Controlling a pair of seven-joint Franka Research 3 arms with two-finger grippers.
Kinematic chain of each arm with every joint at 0, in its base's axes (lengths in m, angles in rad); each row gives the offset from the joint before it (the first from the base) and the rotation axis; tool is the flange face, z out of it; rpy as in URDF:
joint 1: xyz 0 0 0.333 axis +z
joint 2: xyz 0 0 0 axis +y
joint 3: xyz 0 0 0.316 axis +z
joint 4: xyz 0.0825 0 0 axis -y
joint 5: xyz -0.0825 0 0.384 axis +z
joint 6: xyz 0 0 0 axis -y
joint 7: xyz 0.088 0 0 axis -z
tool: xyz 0 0 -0.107 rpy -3.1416 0 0
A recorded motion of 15 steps. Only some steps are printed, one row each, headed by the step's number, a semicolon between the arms.
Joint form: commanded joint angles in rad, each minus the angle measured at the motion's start. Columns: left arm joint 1, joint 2, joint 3, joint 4, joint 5, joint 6, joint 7; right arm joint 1, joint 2, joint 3, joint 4, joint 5, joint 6, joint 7.
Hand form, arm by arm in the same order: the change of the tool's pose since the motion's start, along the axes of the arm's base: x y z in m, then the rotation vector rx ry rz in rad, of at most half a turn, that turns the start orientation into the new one. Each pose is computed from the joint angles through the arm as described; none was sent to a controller.
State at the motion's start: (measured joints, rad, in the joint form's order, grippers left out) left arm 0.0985 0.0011 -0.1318 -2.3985 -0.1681 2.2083 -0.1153; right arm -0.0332 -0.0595 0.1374 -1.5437 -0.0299 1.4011 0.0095
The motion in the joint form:
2: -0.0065 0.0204 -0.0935 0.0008 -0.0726 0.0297 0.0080; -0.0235 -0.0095 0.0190 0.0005 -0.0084 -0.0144 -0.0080
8: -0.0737 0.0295 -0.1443 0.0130 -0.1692 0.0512 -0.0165; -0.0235 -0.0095 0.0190 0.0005 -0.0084 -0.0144 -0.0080
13: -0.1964 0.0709 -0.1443 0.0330 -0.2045 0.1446 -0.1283; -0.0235 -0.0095 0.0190 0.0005 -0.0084 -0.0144 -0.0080
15: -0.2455 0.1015 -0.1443 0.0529 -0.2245 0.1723 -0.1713; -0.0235 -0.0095 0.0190 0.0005 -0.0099 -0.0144 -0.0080
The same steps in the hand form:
2: -0.0013 -0.0488 -0.0068 -0.0509 -0.0070 -0.0497; -0.0044 -0.0030 0.0039 -0.0107 0.0039 0.0020
8: -0.0064 -0.1069 -0.0042 -0.1126 -0.0146 -0.0674; -0.0044 -0.0030 0.0039 -0.0107 0.0039 0.0020
13: -0.0094 -0.1651 -0.0092 -0.1230 -0.0516 -0.0353; -0.0044 -0.0030 0.0039 -0.0107 0.0039 0.0020
15: -0.0108 -0.1900 -0.0140 -0.1348 -0.0513 -0.0198; -0.0043 -0.0032 0.0039 -0.0122 0.0038 0.0019

